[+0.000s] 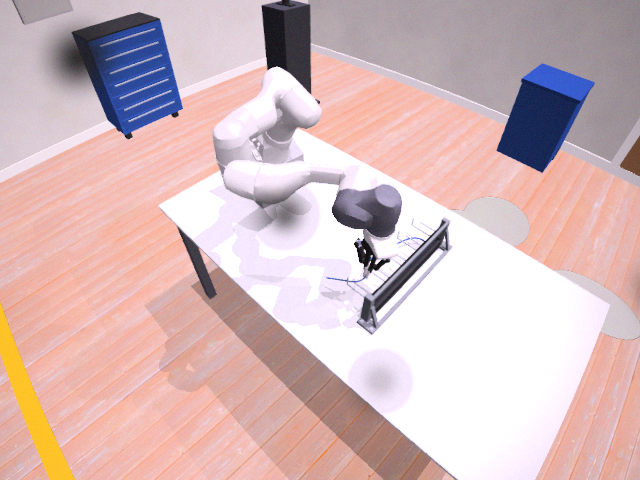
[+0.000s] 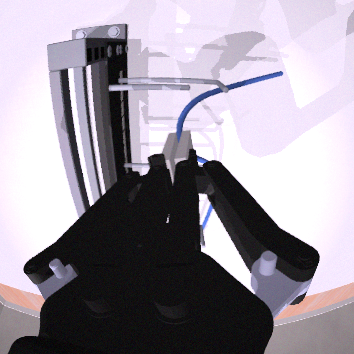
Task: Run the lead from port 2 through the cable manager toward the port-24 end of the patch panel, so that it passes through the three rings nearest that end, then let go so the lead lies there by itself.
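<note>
The blue lead (image 1: 338,279) (image 2: 255,80) is thin. My gripper (image 1: 366,275) (image 2: 181,143) is shut on it beside the near end of the dark patch panel (image 1: 408,270) (image 2: 66,55). From the fingertips, the lead bends away and its loose end sticks out past the panel's end ring (image 2: 170,80). It crosses at that ring's bent tip; whether it lies inside the ring is unclear. More of the lead shows behind the fingers and near the panel's far end. The fingers and hand hide the middle rings and part of the lead.
The panel stands on grey feet on the white table (image 1: 496,356). Its thin wire rings stick out on the arm's side, close to the fingers. A blue drawer cabinet (image 1: 136,74), a blue bin (image 1: 540,121) and a dark column (image 1: 286,49) stand on the floor beyond the table.
</note>
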